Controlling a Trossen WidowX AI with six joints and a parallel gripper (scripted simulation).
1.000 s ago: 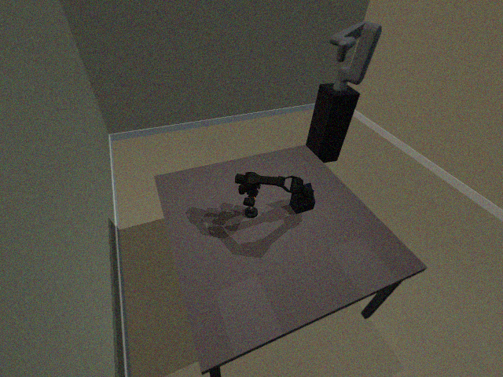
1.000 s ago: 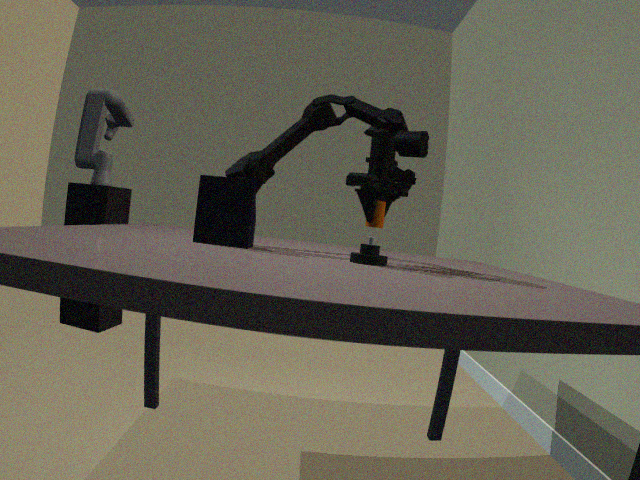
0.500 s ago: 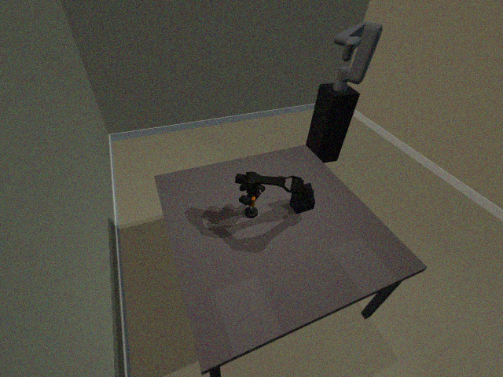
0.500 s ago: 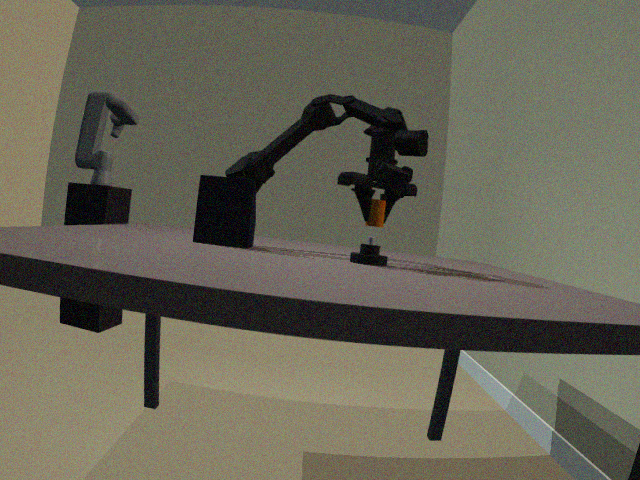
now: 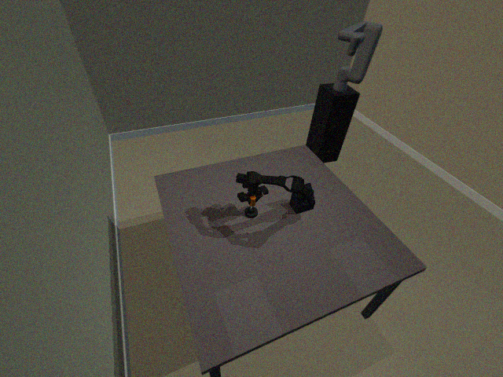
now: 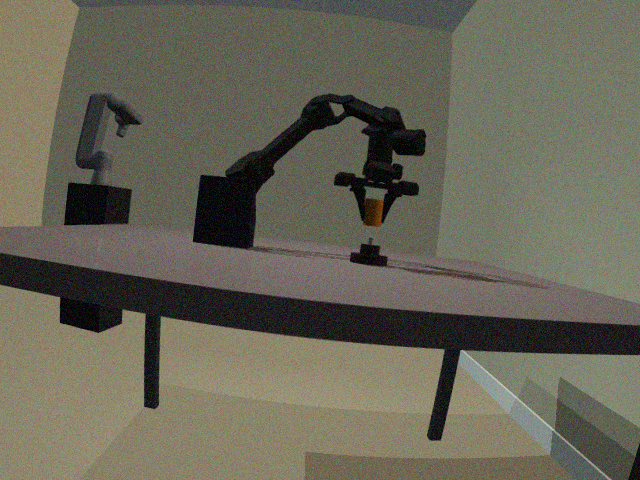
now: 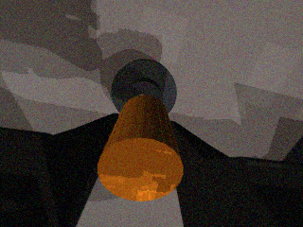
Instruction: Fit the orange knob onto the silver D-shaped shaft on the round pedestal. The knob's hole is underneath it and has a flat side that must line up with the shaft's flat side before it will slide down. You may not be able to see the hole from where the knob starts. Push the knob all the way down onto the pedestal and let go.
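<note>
Right now my gripper tip is 60 mm above the round pedestal. Also, from my gripper tip: orange knob (30 mm above).
</note>
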